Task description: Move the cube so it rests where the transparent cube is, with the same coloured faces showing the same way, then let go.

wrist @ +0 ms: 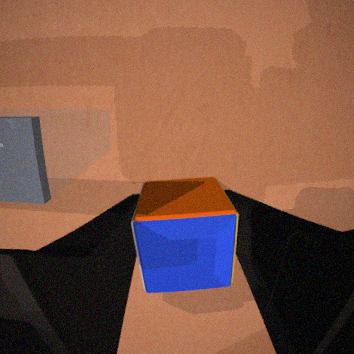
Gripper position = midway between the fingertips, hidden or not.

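I see my gripper (180,200), together with a cube (184,230).
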